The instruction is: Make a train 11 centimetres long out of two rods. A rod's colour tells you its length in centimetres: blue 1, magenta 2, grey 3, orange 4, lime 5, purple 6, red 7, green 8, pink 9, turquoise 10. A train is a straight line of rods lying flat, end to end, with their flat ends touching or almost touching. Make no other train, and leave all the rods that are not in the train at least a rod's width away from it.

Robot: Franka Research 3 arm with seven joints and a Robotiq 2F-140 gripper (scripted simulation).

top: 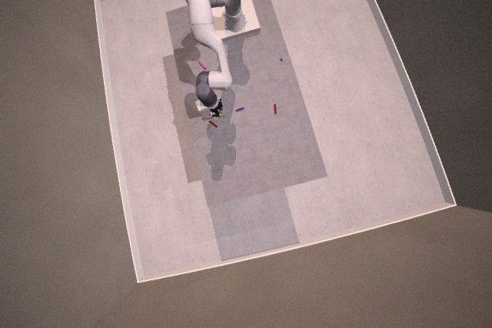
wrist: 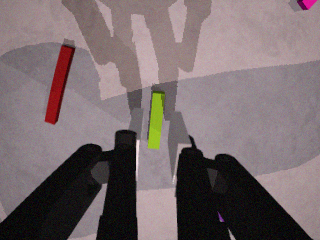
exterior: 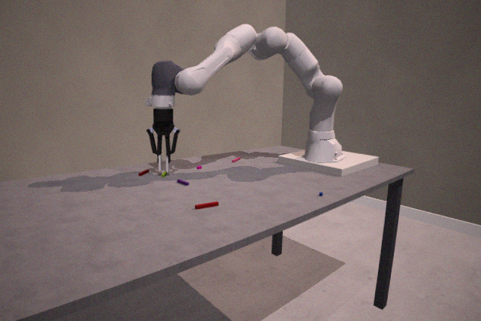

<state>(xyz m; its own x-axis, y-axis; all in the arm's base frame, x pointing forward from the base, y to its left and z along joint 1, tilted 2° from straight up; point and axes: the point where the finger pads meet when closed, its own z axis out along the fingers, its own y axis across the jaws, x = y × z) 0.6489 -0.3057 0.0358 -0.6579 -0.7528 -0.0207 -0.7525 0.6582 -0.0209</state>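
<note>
My hand is 50 mm above the lime rod. Round my hand: red rod 390 mm to the left, 80 mm ahead, 50 mm below; then magenta rod 180 mm behind, 50 mm below, 10 mm to the right; then purple rod 140 mm to the left, 50 mm below.
</note>
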